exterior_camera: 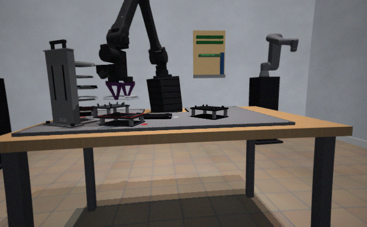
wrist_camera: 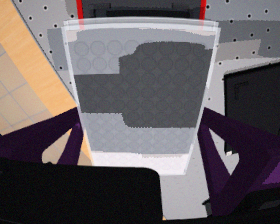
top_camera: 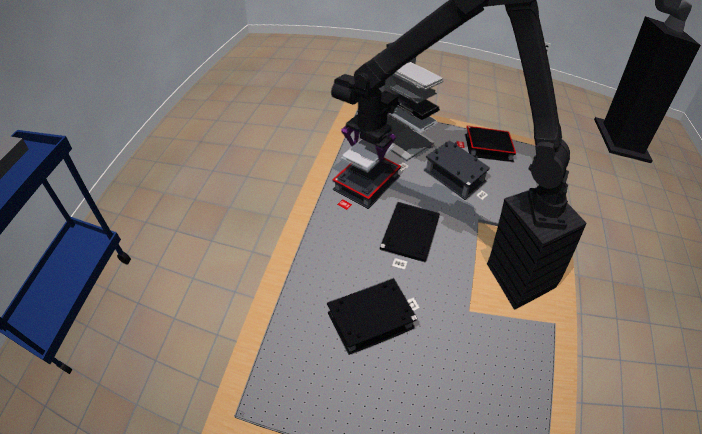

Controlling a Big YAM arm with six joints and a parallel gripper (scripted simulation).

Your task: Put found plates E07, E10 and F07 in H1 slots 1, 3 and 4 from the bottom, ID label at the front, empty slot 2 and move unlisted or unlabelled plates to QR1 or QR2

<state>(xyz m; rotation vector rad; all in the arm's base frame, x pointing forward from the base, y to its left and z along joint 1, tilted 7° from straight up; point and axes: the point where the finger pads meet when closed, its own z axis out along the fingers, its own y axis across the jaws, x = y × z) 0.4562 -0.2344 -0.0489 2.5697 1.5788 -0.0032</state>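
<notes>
My hand is 80 mm above the red-rimmed quarantine nest. From my hand the other things lie so: H1 deck label: 100 mm behind, 90 mm to the right, 120 mm below; dark plate: 110 mm behind, 200 mm to the right, 50 mm above; grey plate hotel H1: 50 mm behind, 250 mm to the right, 40 mm above.
</notes>
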